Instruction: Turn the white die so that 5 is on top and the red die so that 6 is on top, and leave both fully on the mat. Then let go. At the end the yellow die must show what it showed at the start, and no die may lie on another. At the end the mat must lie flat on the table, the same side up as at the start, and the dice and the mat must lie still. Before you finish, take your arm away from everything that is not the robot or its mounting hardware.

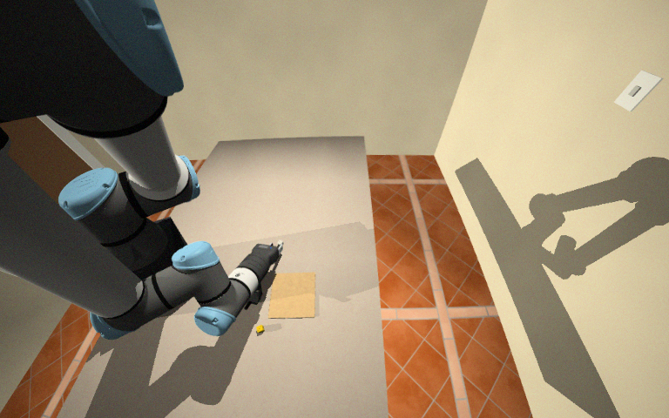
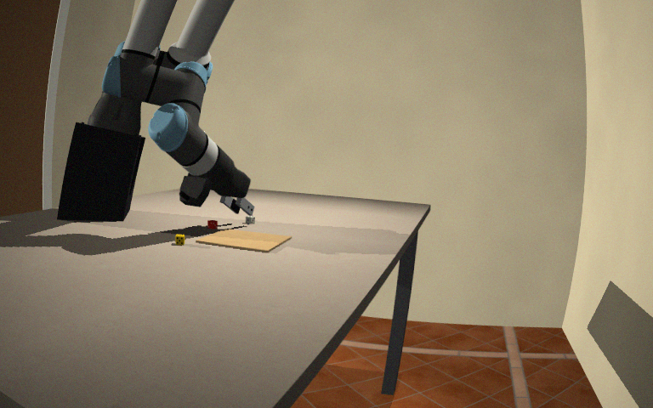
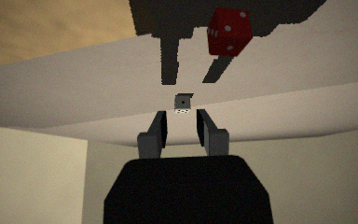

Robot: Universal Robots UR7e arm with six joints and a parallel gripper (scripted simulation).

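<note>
Now: the white die 4 cm to the left of my hand, 3 cm below it and 1 cm ahead of it. The rest, counted from my hand: yellow die 24 cm to the right, 4 cm behind, 3 cm below; then red die 6 cm to the right, 4 cm behind, 3 cm below; then tan mat 15 cm to the right, 5 cm ahead, 4 cm below.
</note>
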